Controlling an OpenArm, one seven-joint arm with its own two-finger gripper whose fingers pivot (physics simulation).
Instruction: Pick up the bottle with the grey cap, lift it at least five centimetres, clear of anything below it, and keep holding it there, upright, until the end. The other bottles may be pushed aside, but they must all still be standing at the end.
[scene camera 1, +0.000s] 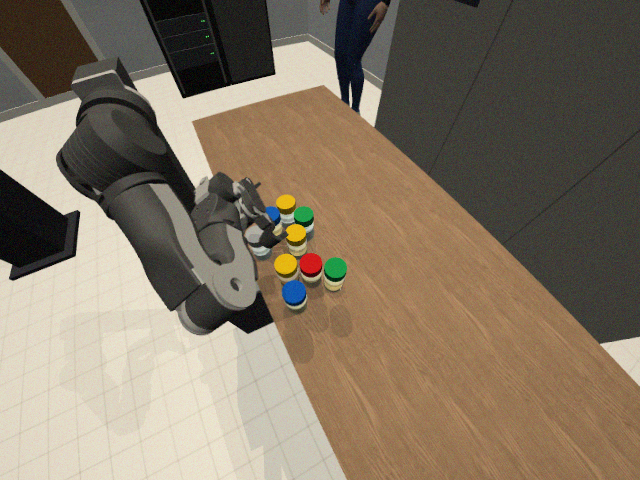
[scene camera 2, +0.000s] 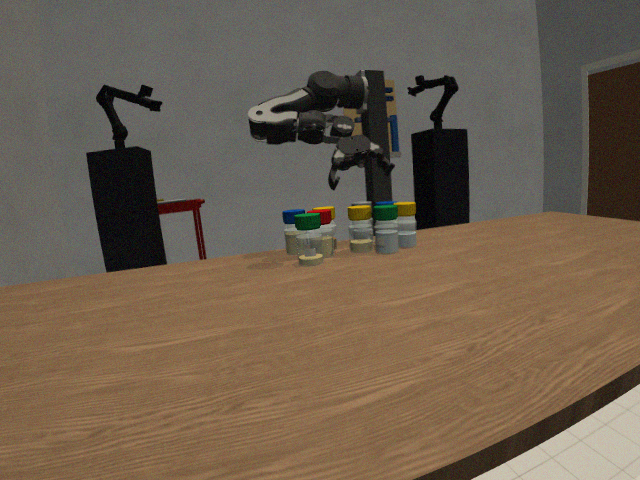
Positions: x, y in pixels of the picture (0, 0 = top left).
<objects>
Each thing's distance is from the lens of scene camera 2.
my gripper (scene camera 2: 364, 178): 0.83 m
green-capped bottle (scene camera 2: 309, 240): 0.67 m
yellow-capped bottle (scene camera 2: 407, 223): 0.78 m
The marked spots on the yellow-capped bottle and the green-capped bottle are 0.24 m apart.
</objects>
